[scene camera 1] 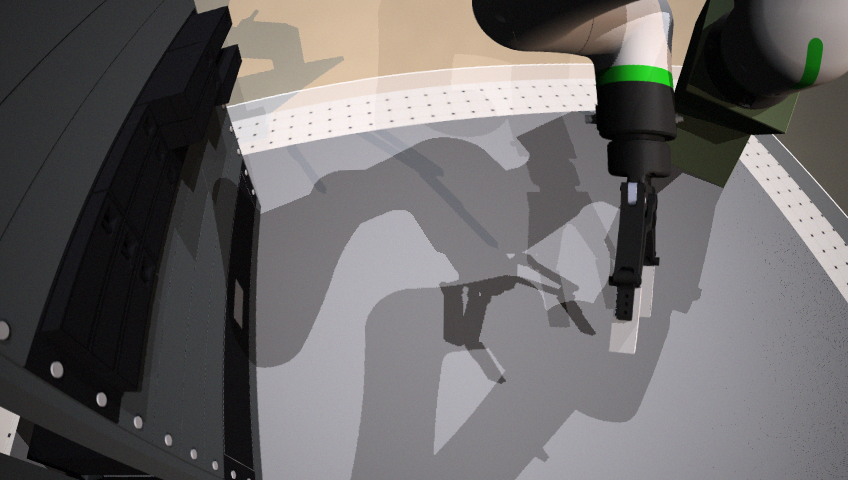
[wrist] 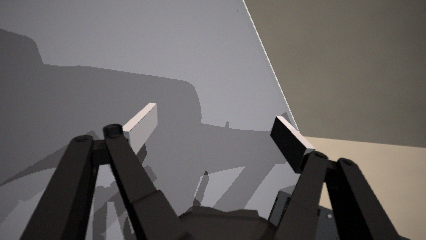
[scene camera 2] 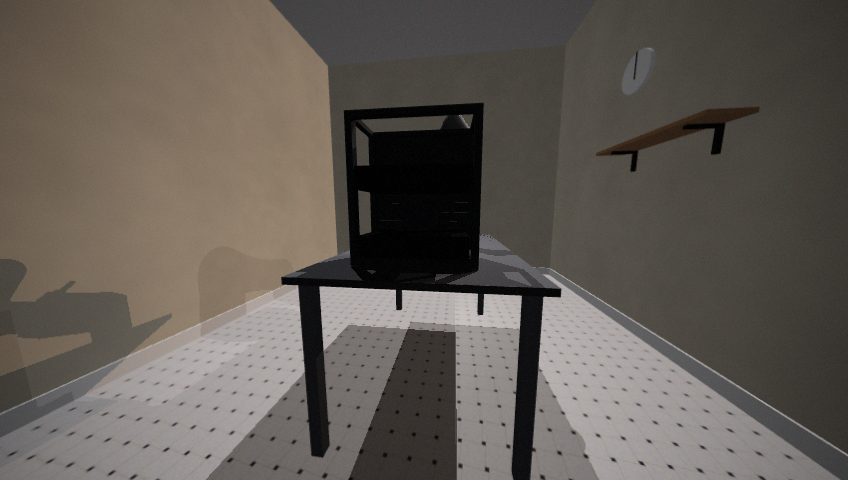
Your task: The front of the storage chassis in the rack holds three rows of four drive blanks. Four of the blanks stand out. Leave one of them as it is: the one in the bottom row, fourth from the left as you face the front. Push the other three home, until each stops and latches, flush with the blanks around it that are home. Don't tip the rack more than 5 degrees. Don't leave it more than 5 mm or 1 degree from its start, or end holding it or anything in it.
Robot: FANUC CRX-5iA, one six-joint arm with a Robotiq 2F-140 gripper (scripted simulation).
Path:
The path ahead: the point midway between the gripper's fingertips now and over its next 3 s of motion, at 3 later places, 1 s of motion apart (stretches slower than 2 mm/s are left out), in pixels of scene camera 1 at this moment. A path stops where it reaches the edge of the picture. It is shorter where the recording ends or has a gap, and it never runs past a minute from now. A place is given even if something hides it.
My gripper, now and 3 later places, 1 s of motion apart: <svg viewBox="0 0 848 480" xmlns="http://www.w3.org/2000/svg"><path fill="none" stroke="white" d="M632 331L462 250L371 109L354 45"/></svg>

